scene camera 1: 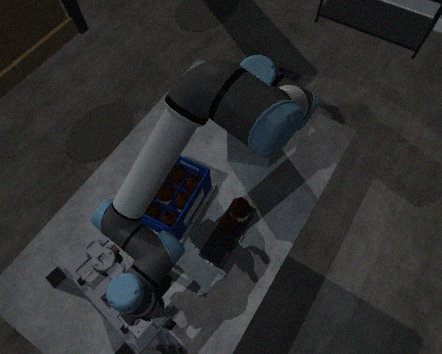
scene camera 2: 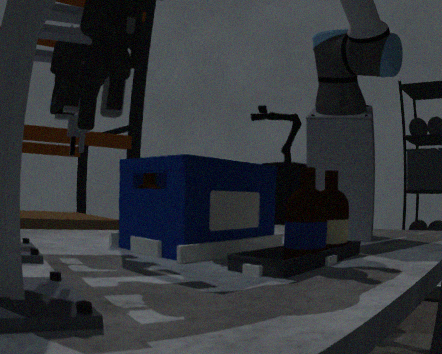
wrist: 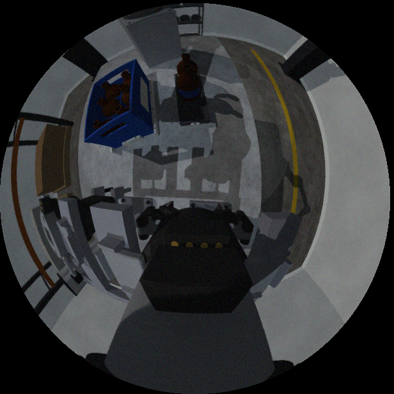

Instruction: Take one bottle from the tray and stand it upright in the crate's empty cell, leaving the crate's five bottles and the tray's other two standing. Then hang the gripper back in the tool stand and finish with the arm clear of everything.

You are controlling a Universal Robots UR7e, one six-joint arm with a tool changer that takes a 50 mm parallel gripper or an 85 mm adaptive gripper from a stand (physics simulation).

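Pixels of known places: arm's base at its link origin: (scene camera 2: 341, 110).
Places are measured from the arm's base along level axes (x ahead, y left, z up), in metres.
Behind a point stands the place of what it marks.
Observation:
The blue crate (scene camera 1: 169, 230) {x 0.536, y 0.041, z -0.189 m} (scene camera 2: 152, 215) {x 0.547, y -0.025, z -0.277 m} (wrist: 136, 122) stands on the table with brown bottles upright in its cells; the arm partly covers it in scene camera 1. The dark tray (scene camera 1: 214, 251) {x 0.465, y 0.181, z -0.344 m} (scene camera 2: 250, 265) {x 0.515, y 0.195, z -0.335 m} (wrist: 192, 116) holds two standing bottles, one with a blue label (scene camera 2: 305, 235) {x 0.398, y 0.195, z -0.300 m} (wrist: 189, 91) and one with a cream label (scene camera 1: 241, 207) {x 0.296, y 0.176, z -0.225 m} (scene camera 2: 338, 232) {x 0.303, y 0.198, z -0.301 m}. My gripper (wrist: 194, 212) is open and empty, its fingers spread wide, among the grey holders of the tool stand (scene camera 1: 102, 265) {x 0.755, y 0.037, z 0.010 m} (scene camera 2: 12, 150) {x 0.854, y 0.270, z -0.209 m} (wrist: 112, 220). In scene camera 2 it is dark at the upper left; whether it is seated cannot be told.
The arm's forearm (scene camera 1: 155, 160) {x 0.521, y 0.106, z 0.349 m} passes over the crate's left side. Pale guide blocks (scene camera 2: 220, 249) {x 0.452, y 0.048, z -0.333 m} edge the crate. The grey robot pedestal (scene camera 2: 340, 175) {x 0.075, y 0.042, z -0.185 m} (wrist: 156, 40) stands behind the crate and tray. A cardboard-coloured box (wrist: 52, 160) and shelving stand beyond the table.

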